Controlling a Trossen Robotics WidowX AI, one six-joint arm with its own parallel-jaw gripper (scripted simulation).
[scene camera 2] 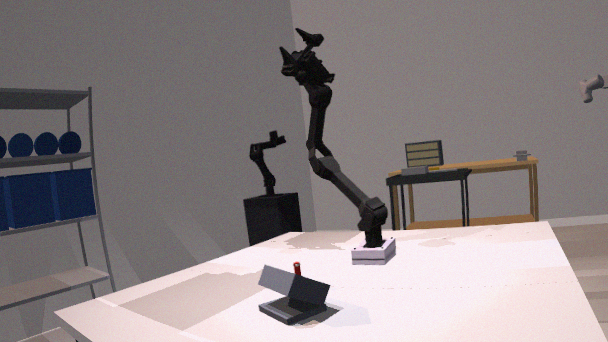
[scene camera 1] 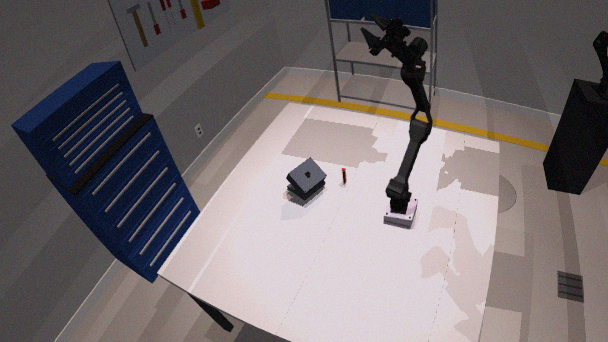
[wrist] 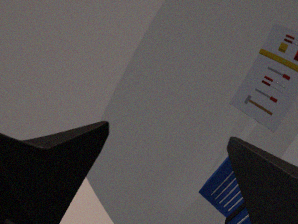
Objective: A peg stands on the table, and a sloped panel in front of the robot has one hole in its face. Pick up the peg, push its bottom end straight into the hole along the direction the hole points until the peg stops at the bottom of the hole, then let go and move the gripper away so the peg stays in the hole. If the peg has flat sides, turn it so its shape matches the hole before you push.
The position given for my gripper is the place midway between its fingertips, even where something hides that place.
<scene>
My gripper (scene camera 1: 365, 21) is open and holds nothing. I also see a panel (scene camera 2: 286, 283).
My gripper is seen too in scene camera 2 (scene camera 2: 288, 37) and in the wrist view (wrist: 169, 135). The panel also shows in scene camera 1 (scene camera 1: 297, 178).
</scene>
